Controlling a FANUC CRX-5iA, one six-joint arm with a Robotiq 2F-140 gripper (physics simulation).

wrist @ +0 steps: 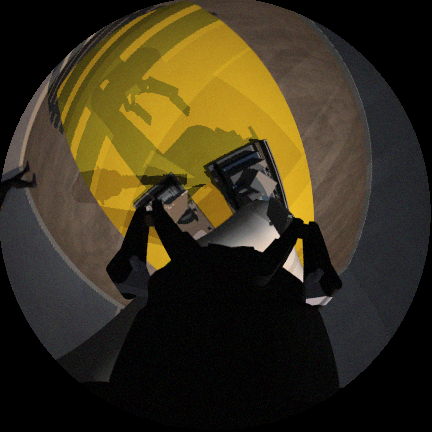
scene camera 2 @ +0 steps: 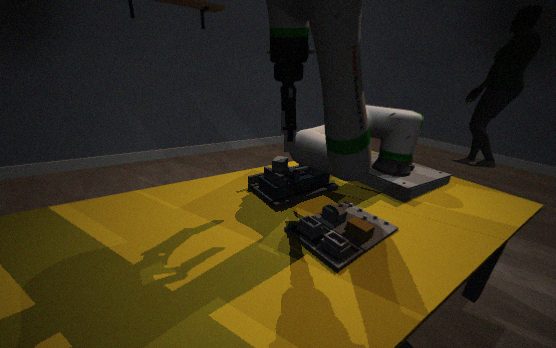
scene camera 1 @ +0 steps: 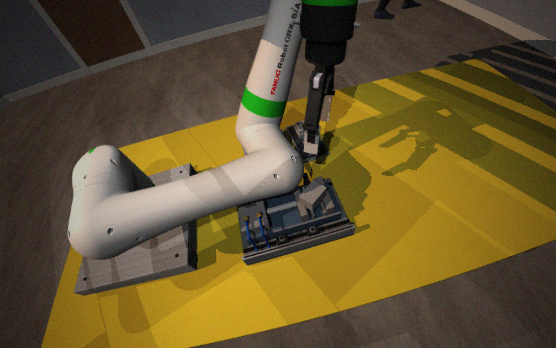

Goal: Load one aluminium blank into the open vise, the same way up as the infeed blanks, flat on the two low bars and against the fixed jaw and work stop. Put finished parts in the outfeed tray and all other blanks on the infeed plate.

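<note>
The vise (scene camera 1: 289, 218) (scene camera 2: 265, 188) stands on the yellow table; the wrist view shows it partly behind the arm. A light grey block (scene camera 1: 312, 196) (scene camera 2: 280, 162) (wrist: 263, 183) sits askew, high on the vise's end away from the robot base; whether it touches the bars or stop is unclear. My gripper (scene camera 1: 320, 127) (scene camera 2: 288, 141) is open and empty, raised above the vise and plate area. A grey plate (scene camera 2: 384, 229) carries a brownish block (scene camera 2: 360, 227) and a dark block (scene camera 2: 334, 213). Two dark rimmed pieces (scene camera 2: 310, 226) (scene camera 2: 335, 242) stand along its near-left side. Infeed and outfeed cannot be told apart.
Two blue hoses (scene camera 1: 248, 235) (scene camera 1: 262, 230) are at the vise's end near the robot base plate (scene camera 1: 140, 265). The arm's elbow (scene camera 1: 277, 165) crosses low beside the vise and hides part of it. A person (scene camera 2: 500, 80) stands beyond the table. Large shadows cross the yellow table (scene camera 1: 400, 250).
</note>
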